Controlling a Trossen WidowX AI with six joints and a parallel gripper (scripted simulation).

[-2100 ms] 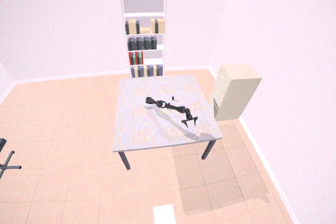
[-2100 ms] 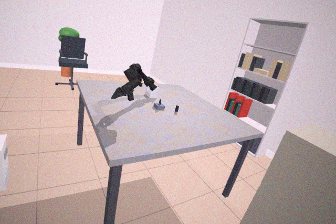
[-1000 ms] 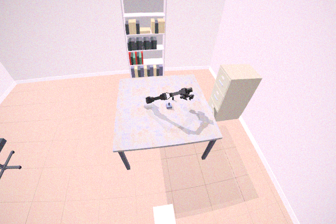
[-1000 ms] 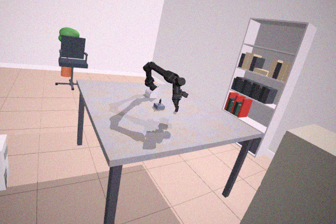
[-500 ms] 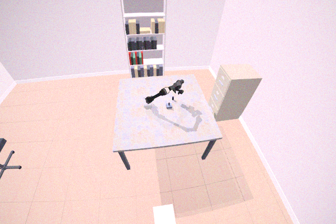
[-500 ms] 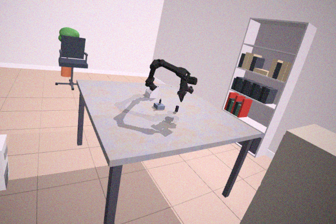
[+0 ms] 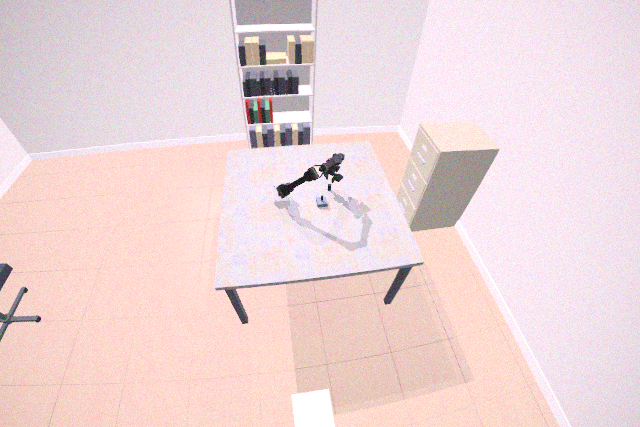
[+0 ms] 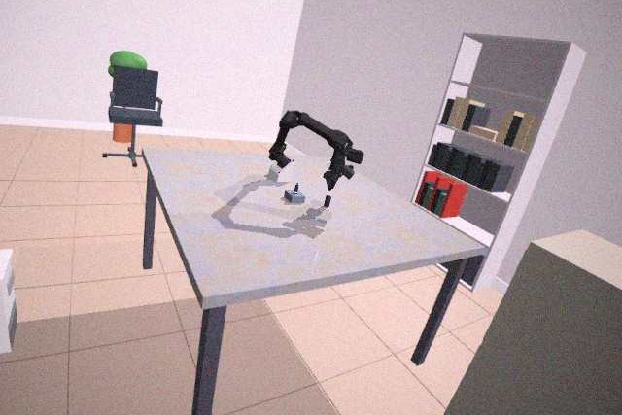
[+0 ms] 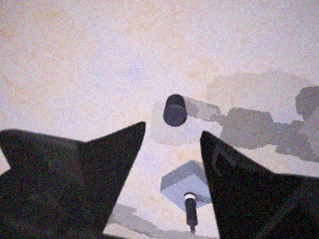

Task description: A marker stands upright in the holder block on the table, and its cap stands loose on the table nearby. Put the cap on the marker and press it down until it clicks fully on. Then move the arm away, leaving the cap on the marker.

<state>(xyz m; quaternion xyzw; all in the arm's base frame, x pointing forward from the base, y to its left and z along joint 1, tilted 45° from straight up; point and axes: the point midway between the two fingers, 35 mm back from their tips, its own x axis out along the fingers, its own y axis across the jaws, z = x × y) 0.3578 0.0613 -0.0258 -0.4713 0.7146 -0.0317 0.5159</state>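
Right now the dark marker cap is 60 mm below my gripper tip.
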